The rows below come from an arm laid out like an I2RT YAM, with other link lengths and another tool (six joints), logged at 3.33 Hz.
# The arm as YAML. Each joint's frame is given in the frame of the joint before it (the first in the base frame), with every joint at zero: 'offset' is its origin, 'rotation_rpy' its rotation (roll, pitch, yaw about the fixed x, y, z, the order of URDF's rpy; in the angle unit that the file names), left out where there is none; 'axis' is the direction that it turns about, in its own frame. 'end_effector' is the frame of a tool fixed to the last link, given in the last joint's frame.
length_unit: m
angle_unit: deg
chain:
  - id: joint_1
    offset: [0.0, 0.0, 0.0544]
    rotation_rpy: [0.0, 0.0, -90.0]
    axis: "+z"
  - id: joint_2
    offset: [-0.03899, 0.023, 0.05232]
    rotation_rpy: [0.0, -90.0, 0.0]
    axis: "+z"
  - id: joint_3
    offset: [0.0, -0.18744, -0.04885]
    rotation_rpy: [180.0, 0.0, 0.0]
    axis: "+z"
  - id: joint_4
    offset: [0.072, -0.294, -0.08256]
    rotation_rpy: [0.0, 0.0, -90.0]
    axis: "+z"
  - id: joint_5
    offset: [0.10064, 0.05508, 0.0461]
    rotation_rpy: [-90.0, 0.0, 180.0]
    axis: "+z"
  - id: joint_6
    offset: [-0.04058, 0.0, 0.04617]
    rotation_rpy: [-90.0, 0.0, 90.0]
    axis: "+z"
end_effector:
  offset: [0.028, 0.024, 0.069]
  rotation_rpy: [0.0, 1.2, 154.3]
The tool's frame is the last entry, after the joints.
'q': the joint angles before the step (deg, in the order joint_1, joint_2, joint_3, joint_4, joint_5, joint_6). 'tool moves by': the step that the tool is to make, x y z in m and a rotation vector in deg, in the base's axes. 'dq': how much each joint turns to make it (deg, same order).
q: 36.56 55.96 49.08 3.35 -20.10 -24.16
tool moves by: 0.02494 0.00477 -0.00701 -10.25 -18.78 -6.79
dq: 0.00 5.08 2.36 6.10 7.48 -19.98
